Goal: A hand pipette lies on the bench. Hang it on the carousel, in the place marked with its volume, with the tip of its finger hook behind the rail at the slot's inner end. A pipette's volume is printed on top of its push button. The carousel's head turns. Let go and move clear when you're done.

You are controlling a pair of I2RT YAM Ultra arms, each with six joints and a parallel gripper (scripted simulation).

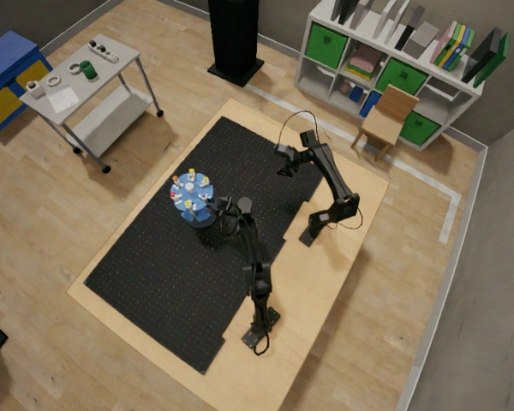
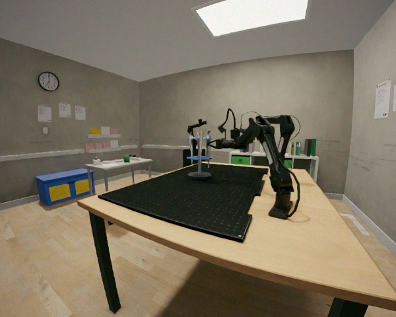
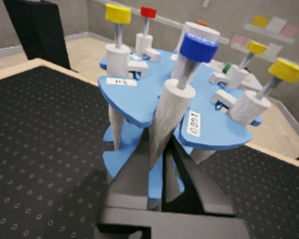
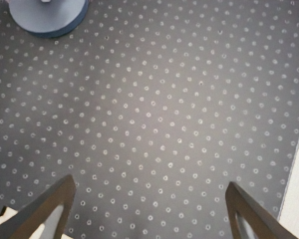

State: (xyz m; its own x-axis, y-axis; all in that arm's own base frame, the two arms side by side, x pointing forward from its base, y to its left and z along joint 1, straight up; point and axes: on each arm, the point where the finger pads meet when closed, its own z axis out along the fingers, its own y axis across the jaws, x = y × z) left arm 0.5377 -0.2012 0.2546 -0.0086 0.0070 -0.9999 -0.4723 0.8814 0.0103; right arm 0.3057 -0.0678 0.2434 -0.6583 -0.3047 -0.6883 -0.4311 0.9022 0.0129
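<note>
Right now the white hand pipette is 10 mm ahead of my left hand and 30 mm below it.
</note>
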